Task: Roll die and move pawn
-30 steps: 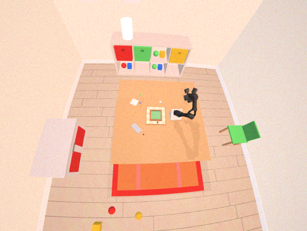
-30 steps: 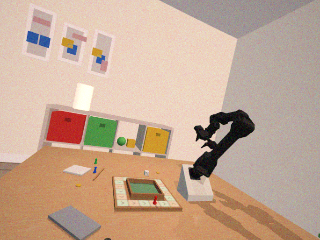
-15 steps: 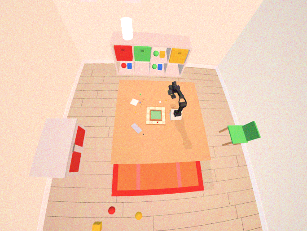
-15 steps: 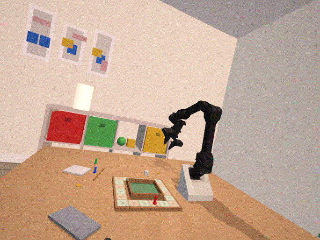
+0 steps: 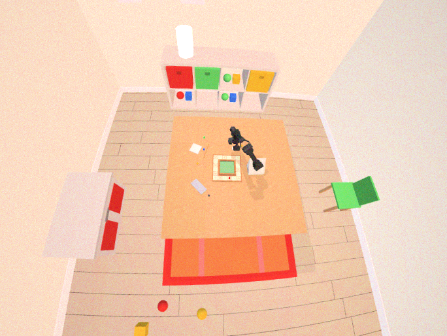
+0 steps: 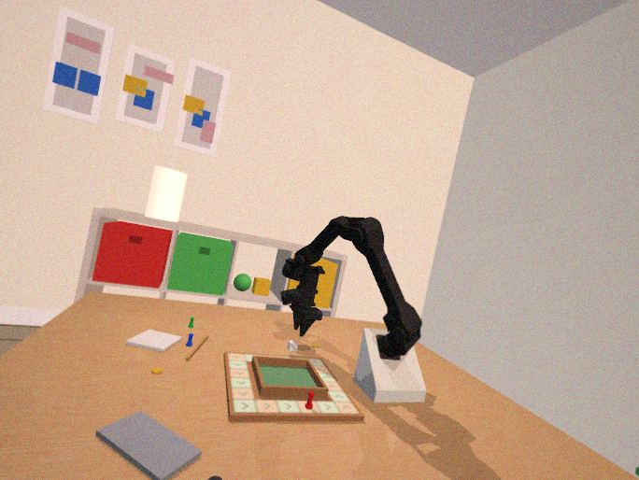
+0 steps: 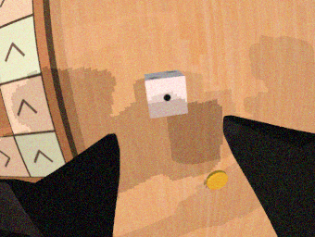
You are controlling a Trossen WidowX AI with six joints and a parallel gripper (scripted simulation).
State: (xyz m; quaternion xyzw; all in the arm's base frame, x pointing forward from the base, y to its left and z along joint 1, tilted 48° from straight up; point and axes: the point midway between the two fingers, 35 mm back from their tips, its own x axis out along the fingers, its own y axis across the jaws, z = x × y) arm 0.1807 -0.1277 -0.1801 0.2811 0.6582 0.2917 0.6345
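The white die is 4 cm below my gripper tip and 1 cm ahead of it. The rest, counted from my gripper tip: red pawn: 33 cm to the left, 7 cm ahead, 3 cm below; then blue pawn: 32 cm ahead, 4 cm below, 1 cm to the left; then pencil: 29 cm ahead, 5 cm below, 2 cm to the left.
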